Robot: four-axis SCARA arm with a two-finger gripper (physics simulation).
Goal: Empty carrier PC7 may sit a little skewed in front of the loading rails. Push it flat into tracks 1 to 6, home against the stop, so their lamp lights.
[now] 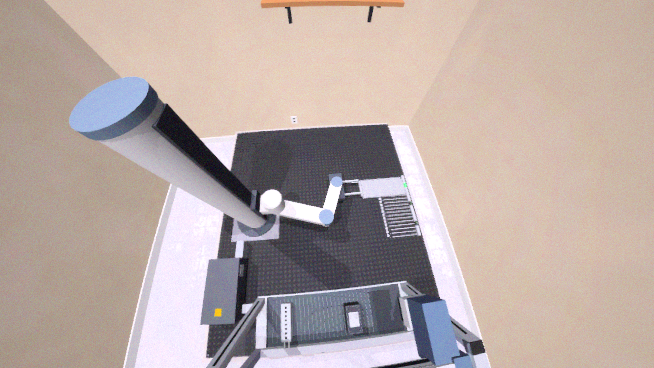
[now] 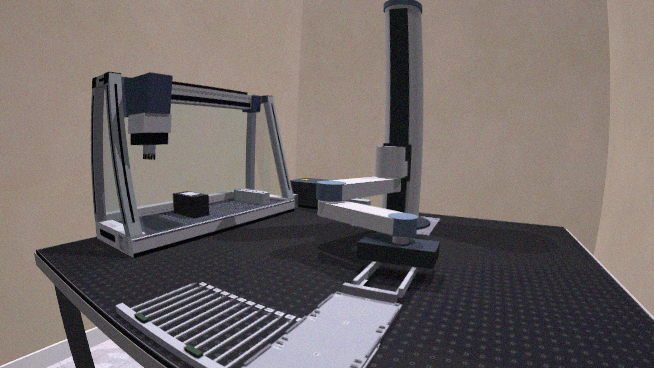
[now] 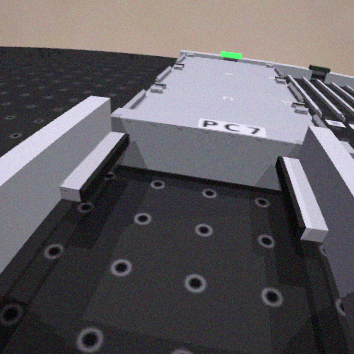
Labels:
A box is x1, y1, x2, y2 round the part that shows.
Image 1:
empty carrier PC7: [358, 177, 405, 198]
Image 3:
my gripper: [0, 95, 353, 342]
empty carrier PC7: [110, 53, 353, 189]

